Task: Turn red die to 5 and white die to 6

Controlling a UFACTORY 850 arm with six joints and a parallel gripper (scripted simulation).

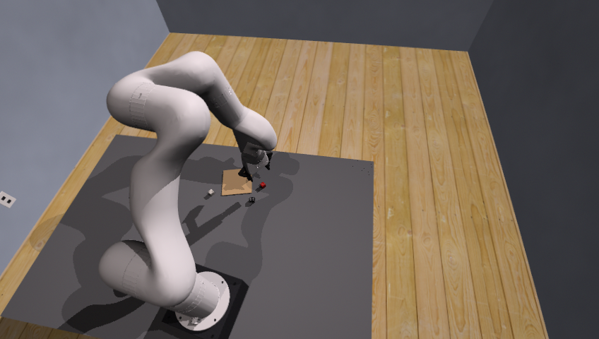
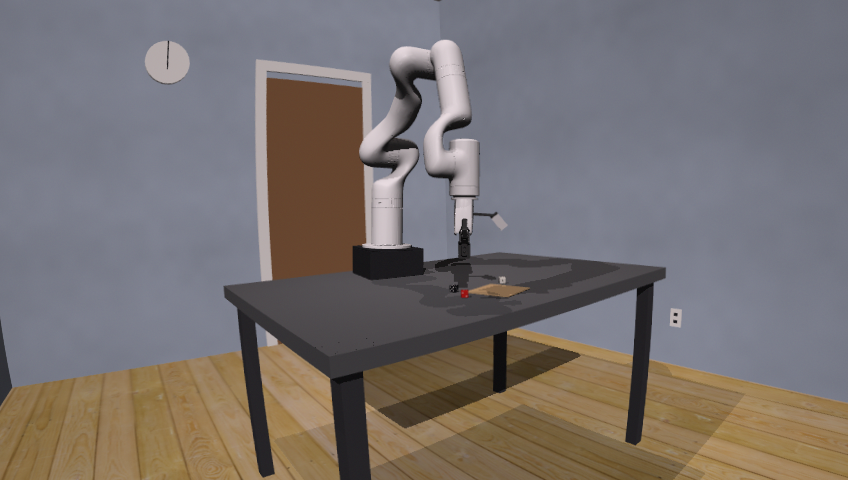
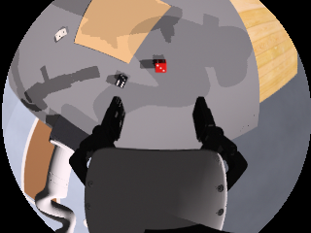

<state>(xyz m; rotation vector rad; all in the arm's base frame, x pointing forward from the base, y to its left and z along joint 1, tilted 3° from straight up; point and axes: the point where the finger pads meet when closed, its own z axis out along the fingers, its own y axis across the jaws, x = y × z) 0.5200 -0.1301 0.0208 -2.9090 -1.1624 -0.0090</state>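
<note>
My gripper is now 110 mm above the red die. Round my hand: tan mat (130 mm to the left, 120 mm below, 20 mm ahead); then white die (230 mm to the left, 110 mm below, 50 mm behind); then black die (110 mm below, 80 mm behind, 40 mm to the left).
</note>
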